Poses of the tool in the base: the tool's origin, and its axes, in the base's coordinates. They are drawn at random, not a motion.
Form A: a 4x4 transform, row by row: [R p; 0 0 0 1], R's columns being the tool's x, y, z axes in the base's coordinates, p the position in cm. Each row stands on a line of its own.
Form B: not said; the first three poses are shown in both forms.
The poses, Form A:
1:
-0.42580, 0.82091, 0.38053, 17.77
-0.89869, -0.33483, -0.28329, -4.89
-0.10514, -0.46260, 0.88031, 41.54
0, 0, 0, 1
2:
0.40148, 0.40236, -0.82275, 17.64
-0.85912, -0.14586, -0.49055, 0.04
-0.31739, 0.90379, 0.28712, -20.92
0, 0, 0, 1
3:
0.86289, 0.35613, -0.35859, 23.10
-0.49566, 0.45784, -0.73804, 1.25
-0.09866, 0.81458, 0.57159, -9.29
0, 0, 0, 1
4:
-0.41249, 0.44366, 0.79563, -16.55
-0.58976, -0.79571, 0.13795, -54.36
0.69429, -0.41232, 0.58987, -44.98
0, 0, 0, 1
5:
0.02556, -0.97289, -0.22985, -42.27
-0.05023, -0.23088, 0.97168, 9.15
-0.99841, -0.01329, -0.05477, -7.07
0, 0, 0, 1
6:
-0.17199, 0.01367, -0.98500, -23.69
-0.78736, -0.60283, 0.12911, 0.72
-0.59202, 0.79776, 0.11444, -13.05
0, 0, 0, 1
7:
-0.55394, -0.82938, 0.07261, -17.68
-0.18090, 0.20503, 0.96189, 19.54
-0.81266, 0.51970, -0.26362, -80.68
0, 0, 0, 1
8:
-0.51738, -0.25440, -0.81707, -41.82
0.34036, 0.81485, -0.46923, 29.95
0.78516, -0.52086, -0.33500, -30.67
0, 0, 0, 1
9:
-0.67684, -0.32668, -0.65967, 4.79
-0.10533, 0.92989, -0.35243, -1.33
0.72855, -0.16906, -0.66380, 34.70
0, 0, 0, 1
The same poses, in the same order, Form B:
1: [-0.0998, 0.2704, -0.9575, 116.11, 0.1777, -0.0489, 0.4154]
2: [0.7161, -0.2596, -0.6479, 103.22, 0.1764, 0.0004, -0.2092]
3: [0.8674, -0.1452, -0.4759, 63.50, 0.2310, 0.0125, -0.0929]
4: [-0.4683, 0.0862, -0.8794, 144.01, -0.1655, -0.5436, -0.4498]
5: [-0.6342, 0.4949, 0.5941, 129.05, -0.4227, 0.0915, -0.0707]
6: [0.5997, -0.3525, -0.7184, 146.12, -0.2369, 0.0072, -0.1305]
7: [-0.3738, 0.7483, 0.5481, 143.73, -0.1768, 0.1954, -0.8068]
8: [-0.0302, -0.9371, 0.3478, 121.25, -0.4182, 0.2995, -0.3067]
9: [0.1293, -0.9792, 0.1561, 134.86, 0.0479, -0.0133, 0.3470]
